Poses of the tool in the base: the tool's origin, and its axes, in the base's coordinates. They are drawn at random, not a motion.
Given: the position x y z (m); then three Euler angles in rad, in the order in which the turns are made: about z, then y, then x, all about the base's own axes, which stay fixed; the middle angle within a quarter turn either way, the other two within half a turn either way.
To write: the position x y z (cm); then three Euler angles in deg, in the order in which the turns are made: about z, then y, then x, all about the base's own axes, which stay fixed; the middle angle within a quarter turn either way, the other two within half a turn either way. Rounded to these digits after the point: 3 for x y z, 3 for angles.
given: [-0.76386 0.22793 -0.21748 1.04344 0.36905 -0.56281]
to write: [-76.386 22.793 -21.748 59.785 21.145 -32.247]
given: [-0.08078 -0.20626 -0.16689 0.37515 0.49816 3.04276]
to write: [-8.078 -20.626 -16.689 21.495 28.542 174.337]
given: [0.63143 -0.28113 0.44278 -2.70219 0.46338 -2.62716]
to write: [63.143 -28.113 44.278 -154.824 26.550 -150.525]
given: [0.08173 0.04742 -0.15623 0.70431 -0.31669 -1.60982]
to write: [8.173 4.742 -15.623 40.354 -18.145 -92.236]
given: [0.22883 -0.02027 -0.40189 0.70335 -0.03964 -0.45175]
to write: [22.883 -2.027 -40.189 40.299 -2.271 -25.883]
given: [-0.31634 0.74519 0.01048 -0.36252 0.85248 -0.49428]
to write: [-31.634 74.519 1.048 -20.771 48.844 -28.320]
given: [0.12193 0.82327 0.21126 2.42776 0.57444 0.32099]
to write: [12.193 82.327 21.126 139.100 32.913 18.391]
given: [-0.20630 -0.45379 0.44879 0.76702 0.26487 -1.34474]
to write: [-20.630 -45.379 44.879 43.947 15.176 -77.048]
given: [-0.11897 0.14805 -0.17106 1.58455 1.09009 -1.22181]
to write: [-11.897 14.805 -17.106 90.788 62.458 -70.005]
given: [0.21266 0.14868 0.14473 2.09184 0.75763 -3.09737]
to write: [21.266 14.868 14.473 119.854 43.409 -177.466]
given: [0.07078 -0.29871 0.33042 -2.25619 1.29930 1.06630]
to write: [7.078 -29.871 33.042 -129.270 74.444 61.094]
